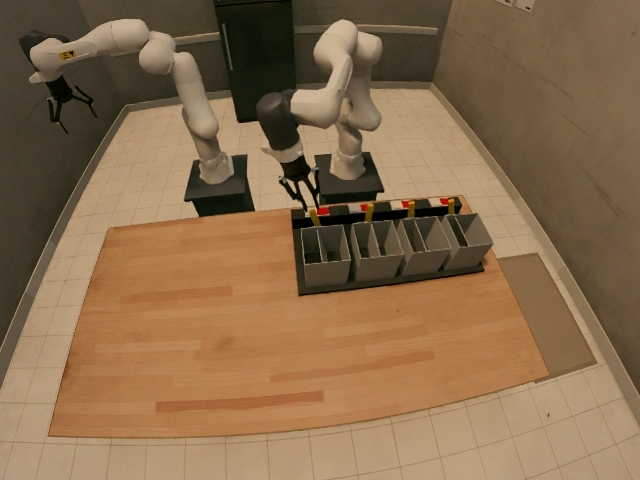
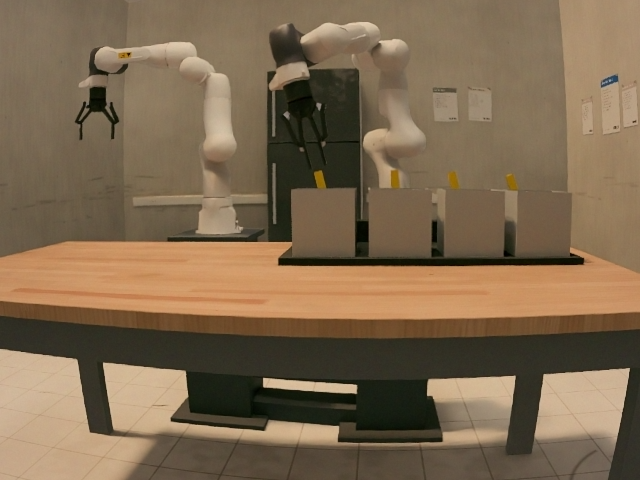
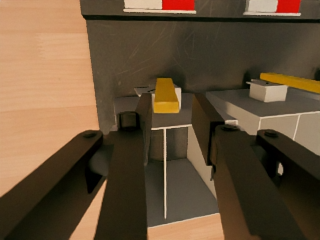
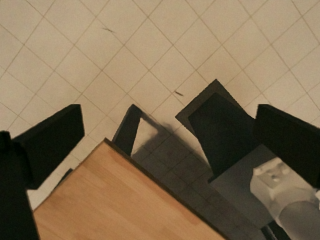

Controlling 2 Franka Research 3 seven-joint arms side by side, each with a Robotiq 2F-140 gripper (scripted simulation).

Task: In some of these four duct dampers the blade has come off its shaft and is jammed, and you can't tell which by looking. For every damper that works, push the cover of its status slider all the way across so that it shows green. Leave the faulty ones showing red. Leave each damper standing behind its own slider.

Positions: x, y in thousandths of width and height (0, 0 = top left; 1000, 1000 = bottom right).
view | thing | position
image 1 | my left gripper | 488, 434
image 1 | my right gripper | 127, 259
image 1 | damper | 498, 497
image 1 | damper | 588, 557
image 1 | damper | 662, 545
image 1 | damper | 727, 528
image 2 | my left gripper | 498, 349
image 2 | my right gripper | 151, 291
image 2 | damper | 507, 468
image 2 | damper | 626, 457
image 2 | damper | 735, 464
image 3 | my left gripper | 536, 452
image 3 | damper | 561, 794
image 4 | my right gripper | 530, 498
